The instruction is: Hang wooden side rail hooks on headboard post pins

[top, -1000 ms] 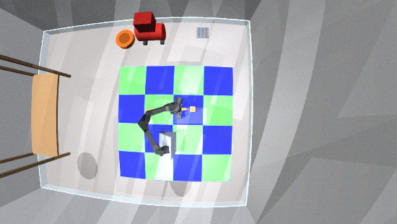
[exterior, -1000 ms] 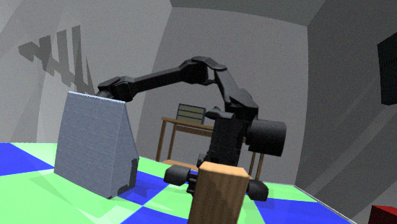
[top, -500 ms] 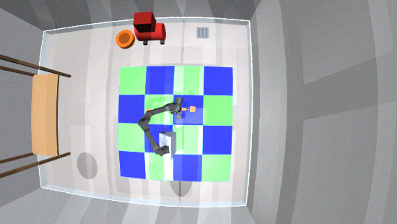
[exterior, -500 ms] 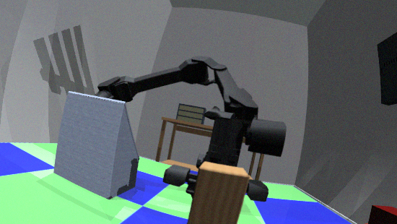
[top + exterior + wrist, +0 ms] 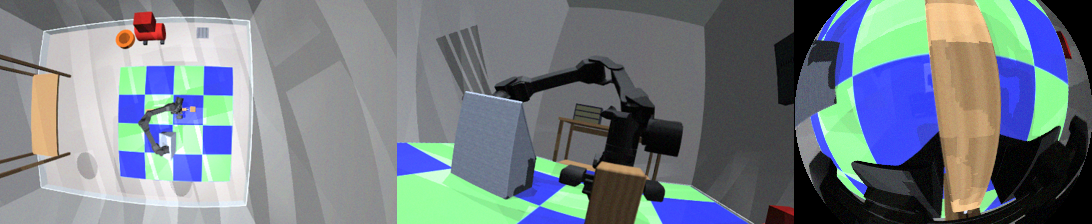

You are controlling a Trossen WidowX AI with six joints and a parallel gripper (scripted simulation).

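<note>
Right now my gripper tip is 1 cm past the headboard post, 13 cm to the left of it and 4 cm below it.
</note>
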